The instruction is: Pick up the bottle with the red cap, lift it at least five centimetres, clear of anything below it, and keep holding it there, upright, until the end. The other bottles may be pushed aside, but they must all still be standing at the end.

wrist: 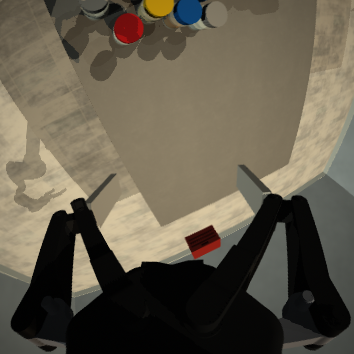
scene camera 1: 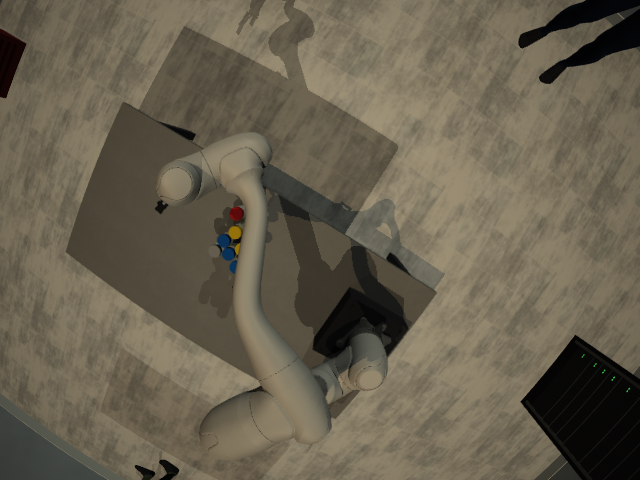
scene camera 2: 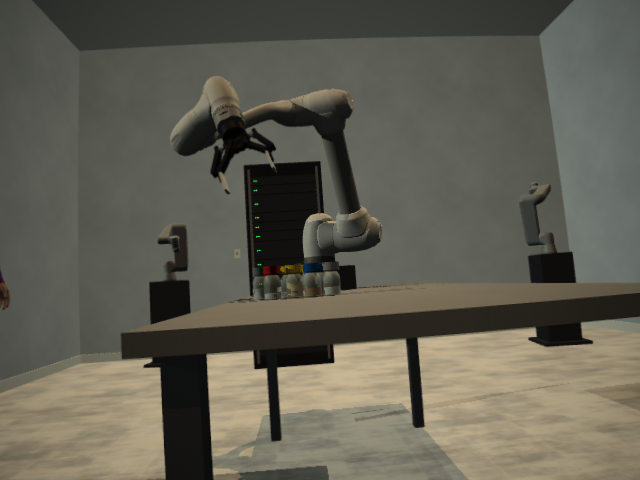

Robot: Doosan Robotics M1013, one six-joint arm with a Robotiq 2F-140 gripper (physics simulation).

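Where they show: gripper, fingertip midpoint: (wrist: 176,179) (scene camera 2: 250,180); arm's base at its link origin: (scene camera 1: 363,341).
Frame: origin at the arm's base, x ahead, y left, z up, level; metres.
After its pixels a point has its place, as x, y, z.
Note:
The bottle with the red cap (scene camera 1: 236,213) @(0.759, -0.074, -0.002) (scene camera 2: 271,283) @(0.787, -0.068, -0.057) (wrist: 128,28) @(0.761, -0.072, -0.002) stands upright on the table (scene camera 1: 129,206) @(1.224, 0.289, -0.108) (scene camera 2: 361,320) @(1.519, 0.215, -0.113) (wrist: 210,110) @(1.005, 0.169, -0.107), at the edge of the bottle group. In the wrist view it is near the top, beside a grey-capped bottle (wrist: 94,6) @(0.714, -0.125, -0.002) and a yellow-capped bottle (wrist: 159,6) @(0.725, -0.009, -0.002). My gripper (scene camera 2: 249,180) @(0.935, -0.077, 0.234) (wrist: 176,179) @(0.935, -0.077, 0.234) is open and empty. It hangs high above the table, tilted, with the bottles well away from its fingers. In the first scene view its fingers are mostly hidden under the wrist.
Blue-capped bottles (scene camera 1: 223,240) @(0.733, 0.050, -0.003) (scene camera 2: 312,279) @(0.759, 0.057, -0.053) (wrist: 188,11) @(0.735, 0.050, -0.002) and a light-grey-capped bottle (scene camera 1: 214,251) @(0.735, 0.114, -0.002) (scene camera 2: 331,279) @(0.763, 0.117, -0.057) (wrist: 216,14) @(0.737, 0.114, -0.002) stand close together beside the yellow-capped ones. My forearm (scene camera 1: 251,248) @(0.593, -0.207, 0.582) passes over the group in the first scene view and hides part of it.

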